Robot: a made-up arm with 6 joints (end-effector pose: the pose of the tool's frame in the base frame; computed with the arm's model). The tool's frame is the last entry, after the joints. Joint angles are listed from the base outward.
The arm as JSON. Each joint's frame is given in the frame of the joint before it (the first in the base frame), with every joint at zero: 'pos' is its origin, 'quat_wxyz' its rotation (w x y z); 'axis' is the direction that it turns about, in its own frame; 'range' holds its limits. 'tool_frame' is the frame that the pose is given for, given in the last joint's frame.
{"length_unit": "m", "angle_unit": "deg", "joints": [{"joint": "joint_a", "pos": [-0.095, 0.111, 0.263], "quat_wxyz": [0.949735, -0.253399, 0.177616, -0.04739], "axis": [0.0, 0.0, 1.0], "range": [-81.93, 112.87]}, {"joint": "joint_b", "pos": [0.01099, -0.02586, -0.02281], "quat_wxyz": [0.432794, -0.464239, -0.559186, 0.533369], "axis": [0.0, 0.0, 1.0], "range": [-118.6, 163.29]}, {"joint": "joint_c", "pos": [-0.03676, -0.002, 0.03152], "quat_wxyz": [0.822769, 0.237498, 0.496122, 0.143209], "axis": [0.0, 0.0, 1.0], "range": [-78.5, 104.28]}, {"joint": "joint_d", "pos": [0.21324, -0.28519, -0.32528], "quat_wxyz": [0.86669, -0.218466, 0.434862, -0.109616], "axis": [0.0, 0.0, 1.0], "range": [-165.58, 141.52]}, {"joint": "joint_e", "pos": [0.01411, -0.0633, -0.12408], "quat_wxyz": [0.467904, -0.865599, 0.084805, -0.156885], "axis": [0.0, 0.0, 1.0], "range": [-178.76, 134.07]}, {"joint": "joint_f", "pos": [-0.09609, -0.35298, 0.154], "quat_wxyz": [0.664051, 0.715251, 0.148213, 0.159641], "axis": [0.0, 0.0, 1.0], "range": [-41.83, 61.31]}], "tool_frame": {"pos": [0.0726, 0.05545, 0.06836], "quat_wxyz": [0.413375, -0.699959, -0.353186, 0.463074]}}
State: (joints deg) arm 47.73 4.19 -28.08 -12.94 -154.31 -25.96
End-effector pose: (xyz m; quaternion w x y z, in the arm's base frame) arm 0.5593 -0.1787 0.5432 0.7494 -0.0584 0.6519 -0.0997
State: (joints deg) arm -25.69 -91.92 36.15 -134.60 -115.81 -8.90
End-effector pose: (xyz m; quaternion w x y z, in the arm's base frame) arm 0.3080 -0.4039 -0.3429 0.7396 0.5705 -0.3501 0.0701
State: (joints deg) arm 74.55 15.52 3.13 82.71 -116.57 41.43
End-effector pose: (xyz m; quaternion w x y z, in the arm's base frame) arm 0.4868 0.5023 0.5411 0.5074 -0.7628 0.2726 -0.2940
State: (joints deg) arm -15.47 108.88 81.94 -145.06 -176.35 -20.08
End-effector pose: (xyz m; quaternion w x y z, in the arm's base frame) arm 0.5826 0.2451 0.3682 0.0437 0.8637 -0.4984 0.0607
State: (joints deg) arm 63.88 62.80 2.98 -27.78 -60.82 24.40
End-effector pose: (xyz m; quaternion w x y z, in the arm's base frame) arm 0.4594 0.2462 0.3816 0.9271 0.1282 -0.2106 0.2824
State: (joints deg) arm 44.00 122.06 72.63 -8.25 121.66 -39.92
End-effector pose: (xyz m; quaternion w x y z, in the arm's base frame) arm 0.6680 0.6276 0.2222 0.2467 0.1302 0.1982 0.9396
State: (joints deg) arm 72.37 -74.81 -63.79 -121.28 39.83 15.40
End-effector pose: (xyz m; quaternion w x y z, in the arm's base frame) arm 0.4953 -0.1760 -0.0617 0.4651 -0.6544 0.5947 0.0424
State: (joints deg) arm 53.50 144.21 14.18 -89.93 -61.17 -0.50
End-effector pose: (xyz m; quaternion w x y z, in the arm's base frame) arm 0.0601 0.8791 0.3354 0.4227 -0.4580 0.0190 0.7818
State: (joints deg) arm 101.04 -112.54 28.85 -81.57 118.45 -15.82
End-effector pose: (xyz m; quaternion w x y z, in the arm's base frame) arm -0.1427 0.6061 -0.3083 0.1711 -0.2090 0.5879 0.7625
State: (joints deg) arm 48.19 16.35 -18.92 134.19 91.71 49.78
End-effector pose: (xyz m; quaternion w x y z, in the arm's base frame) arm 0.1697 -0.1743 0.2070 0.3019 -0.0818 -0.9031 -0.2942
